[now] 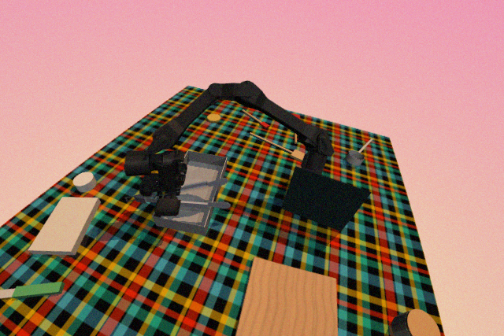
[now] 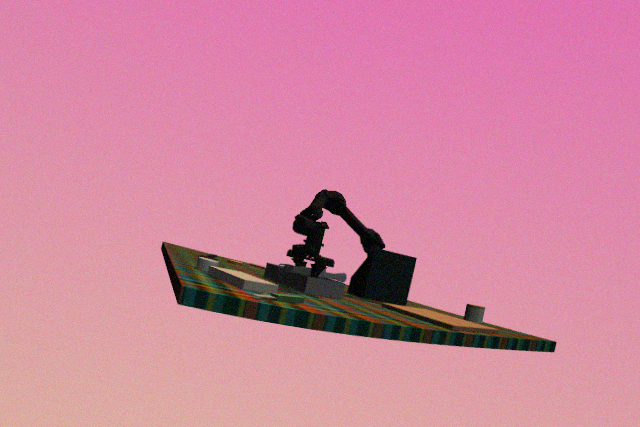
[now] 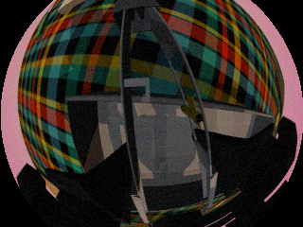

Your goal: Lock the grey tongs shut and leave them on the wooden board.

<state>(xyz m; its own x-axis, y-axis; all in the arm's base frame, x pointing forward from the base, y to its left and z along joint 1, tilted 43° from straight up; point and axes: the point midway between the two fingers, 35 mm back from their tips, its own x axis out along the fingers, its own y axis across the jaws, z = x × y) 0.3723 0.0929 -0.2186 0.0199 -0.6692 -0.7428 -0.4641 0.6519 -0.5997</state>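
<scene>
The grey roasting tin lies 80 mm to the right of my gripper tip and 20 mm behind it. Round my gripper tip: pale block 250 mm ahead, 210 mm to the left, 20 mm below; then green-handled tool 390 mm to the left, 190 mm ahead, 20 mm below; then white cylinder 350 mm ahead, 80 mm to the left, 10 mm below.
</scene>
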